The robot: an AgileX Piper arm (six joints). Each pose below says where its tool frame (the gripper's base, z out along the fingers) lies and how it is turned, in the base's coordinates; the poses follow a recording.
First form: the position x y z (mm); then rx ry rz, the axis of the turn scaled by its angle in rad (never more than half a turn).
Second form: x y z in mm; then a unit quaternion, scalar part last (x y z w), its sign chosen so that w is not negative. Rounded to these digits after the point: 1 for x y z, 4 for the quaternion.
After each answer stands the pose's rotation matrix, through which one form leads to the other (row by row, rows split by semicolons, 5 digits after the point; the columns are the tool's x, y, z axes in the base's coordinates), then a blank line. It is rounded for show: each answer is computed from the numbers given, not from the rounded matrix.
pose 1, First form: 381.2, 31.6, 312.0, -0.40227, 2.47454, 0.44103
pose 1, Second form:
381.2, 31.6, 312.0, -0.1511, 0.9293, 0.1656, 0.2936
-0.78191 -0.37802 0.49570; -0.18349 0.89950 0.39652; -0.59578 0.21909 -0.77269

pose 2, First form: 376.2, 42.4, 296.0, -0.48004, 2.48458, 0.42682
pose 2, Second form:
376.2, 42.4, 296.0, -0.1794, 0.9284, 0.1595, 0.2837
-0.77467 -0.42355 0.46957; -0.24256 0.88478 0.39791; -0.58400 0.19435 -0.78815

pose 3, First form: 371.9, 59.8, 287.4, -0.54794, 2.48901, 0.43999
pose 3, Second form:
371.9, 59.8, 287.4, -0.2037, 0.9255, 0.1636, 0.2741
-0.76672 -0.46683 0.44068; -0.28746 0.86344 0.41454; -0.57402 0.19116 -0.79622

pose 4, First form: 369.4, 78.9, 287.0, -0.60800, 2.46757, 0.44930
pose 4, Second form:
369.4, 78.9, 287.0, -0.2264, 0.9188, 0.1673, 0.2767
-0.74432 -0.50860 0.43279; -0.32341 0.84152 0.43272; -0.58429 0.18212 -0.79085

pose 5, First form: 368.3, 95.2, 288.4, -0.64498, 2.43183, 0.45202
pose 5, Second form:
368.3, 95.2, 288.4, -0.2416, 0.9109, 0.1693, 0.2885
-0.71676 -0.53783 0.44384; -0.34241 0.82594 0.44786; -0.60746 0.16903 -0.77616

